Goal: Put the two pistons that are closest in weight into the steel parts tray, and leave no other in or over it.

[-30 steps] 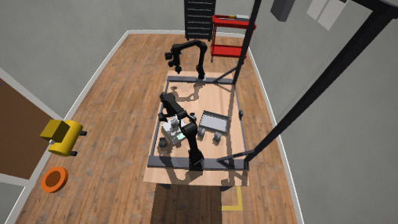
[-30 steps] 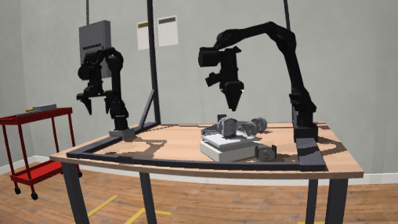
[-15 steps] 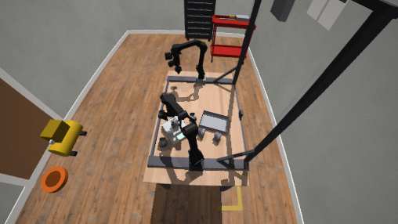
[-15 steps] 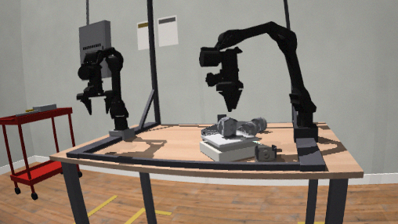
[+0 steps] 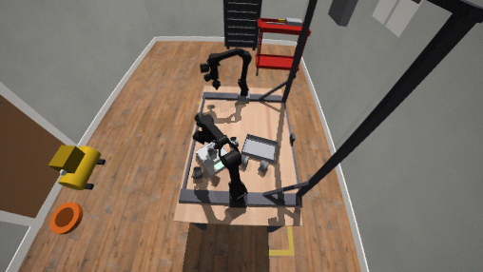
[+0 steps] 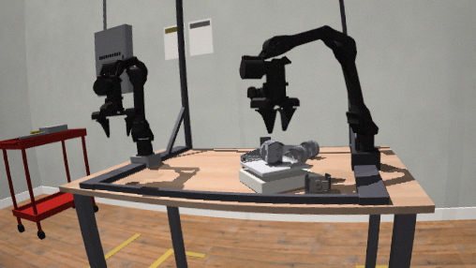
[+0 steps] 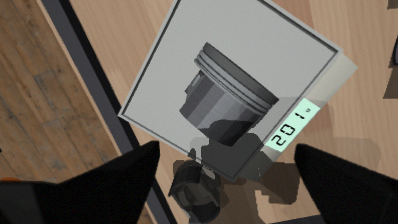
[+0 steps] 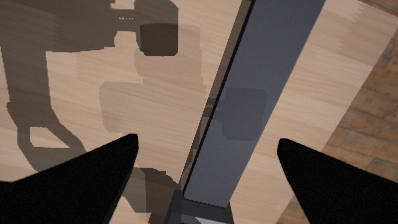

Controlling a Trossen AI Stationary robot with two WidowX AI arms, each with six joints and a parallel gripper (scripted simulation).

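Note:
My left hand is 140 mm above the scale plate and 20 mm to the left of it. From my left hand the other things lie so: steel parts tray: 330 mm behind, 180 mm below, 100 mm to the right; then white scale: 160 mm below, 10 mm to the right, 10 mm behind.

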